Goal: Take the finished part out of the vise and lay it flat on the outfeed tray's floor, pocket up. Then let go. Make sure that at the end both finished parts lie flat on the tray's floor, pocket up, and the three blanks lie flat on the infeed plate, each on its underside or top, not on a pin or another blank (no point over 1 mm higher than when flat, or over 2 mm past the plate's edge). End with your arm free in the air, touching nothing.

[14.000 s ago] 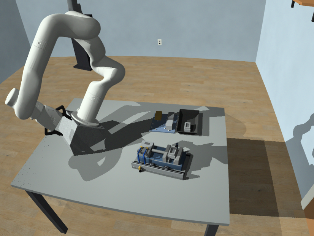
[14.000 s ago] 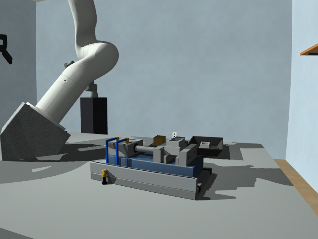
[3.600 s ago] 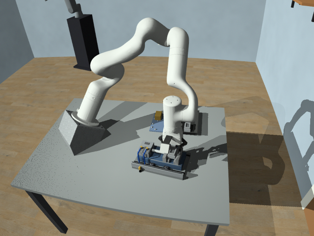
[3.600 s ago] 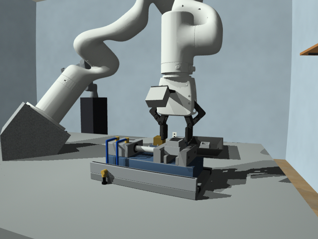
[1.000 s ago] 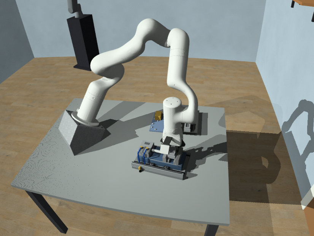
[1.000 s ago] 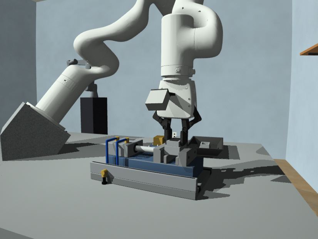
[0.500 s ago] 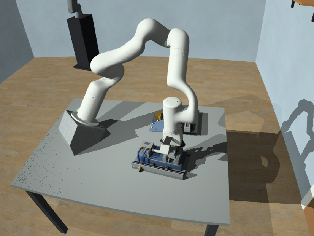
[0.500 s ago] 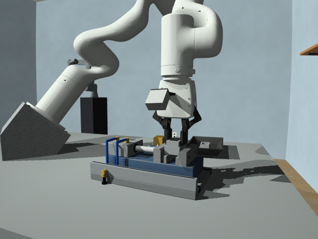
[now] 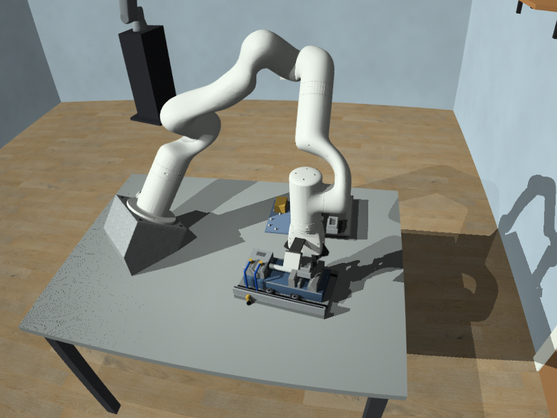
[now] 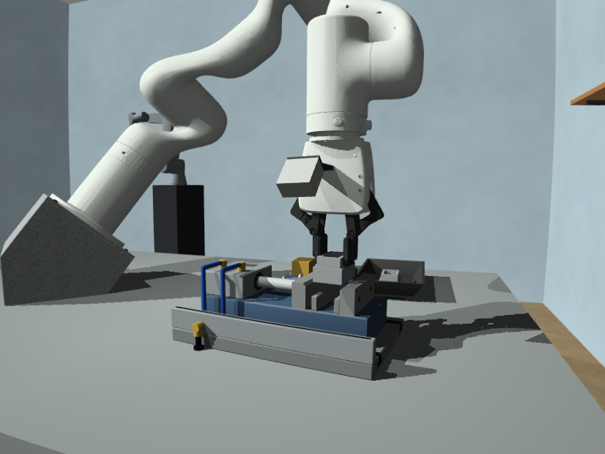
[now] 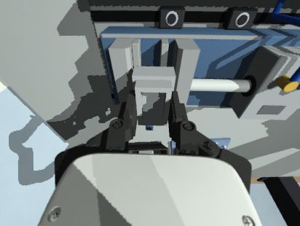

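The screw rod lies 80 mm behind my hand, 60 mm below it and 10 mm to the right of it. The rest, counted from my hand: vise (100 mm below, 60 mm behind, 10 mm to the right); then grey block (360 mm to the left, 180 mm behind, 110 mm below); then yellow block (330 mm to the left, 260 mm behind, 110 mm below).
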